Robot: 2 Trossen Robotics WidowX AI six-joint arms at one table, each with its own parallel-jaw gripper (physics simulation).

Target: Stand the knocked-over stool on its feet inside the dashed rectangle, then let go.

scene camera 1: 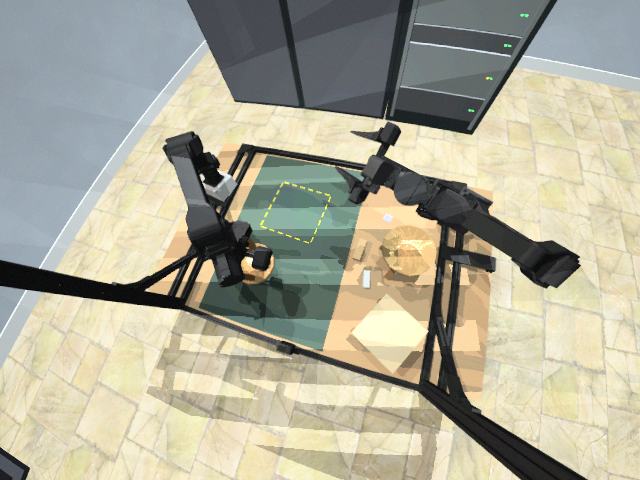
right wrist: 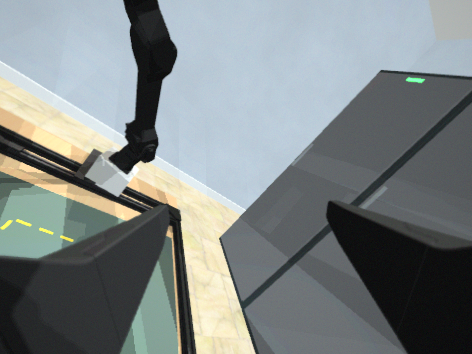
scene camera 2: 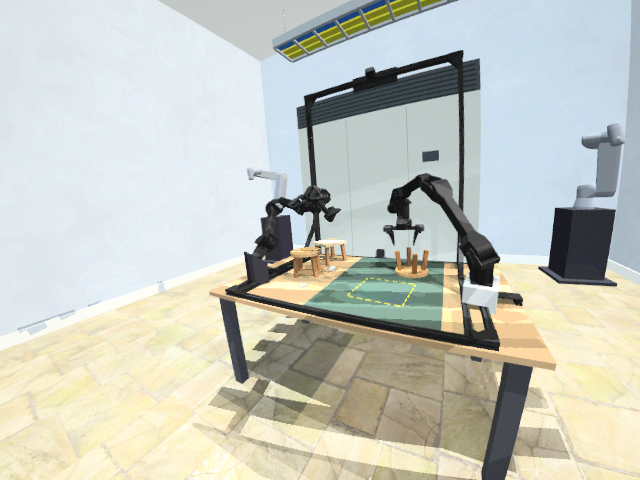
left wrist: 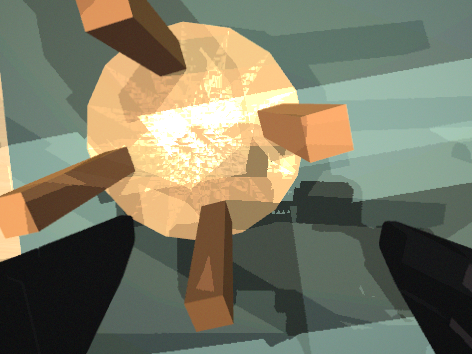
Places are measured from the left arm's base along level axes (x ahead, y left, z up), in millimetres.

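Pixels of known places: left gripper, fingertip midpoint: (scene camera 1: 249, 259) (scene camera 2: 403, 245) (left wrist: 258, 230); right gripper, fingertip midpoint: (scene camera 1: 342, 149) (right wrist: 248, 210) (scene camera 2: 334, 203); left arm's base, origin of the base link: (scene camera 1: 214, 179) (right wrist: 121, 163) (scene camera 2: 481, 280); right arm's base, origin of the base link: (scene camera 2: 256, 257).
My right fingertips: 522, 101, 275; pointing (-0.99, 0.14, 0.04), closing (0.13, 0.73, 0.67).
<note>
Ahead of a thing's pixels: the offset from my right fingertips to its top centre, as dx, dy, dz. Level surfaces: height alone.
The knocked-over stool {-212, -310, -250} (scene camera 1: 256, 274) (scene camera 2: 412, 272) (left wrist: 200, 125) lies upside down on the green mat {dz -361} (scene camera 1: 330, 310), its round seat flat down and four legs pointing up. It is outside the yellow dashed rectangle (scene camera 1: 284, 182) (scene camera 2: 415, 284) (right wrist: 46, 231), towards the lower left of it in scene camera 1. My left gripper (scene camera 2: 403, 243) (left wrist: 258, 230) is open and empty and points down above the upturned legs. In scene camera 1 its arm partly hides the stool. My right gripper (scene camera 1: 344, 150) (right wrist: 248, 210) is open and empty, raised high near the mat's upper right corner.
An upright round stool {+254, -66, -240} (scene camera 1: 408, 248) (scene camera 2: 306, 253) and a pale square-topped stool {+290, -311, -241} (scene camera 1: 390, 330) (scene camera 2: 330, 241) stand beside the mat. A wooden block {+110, -92, -349} (scene camera 1: 360, 250), a white block {+175, -179, -353} (scene camera 1: 366, 279) and a small white piece {+155, +71, -362} (scene camera 1: 387, 218) lie nearby. A black frame borders the table.
</note>
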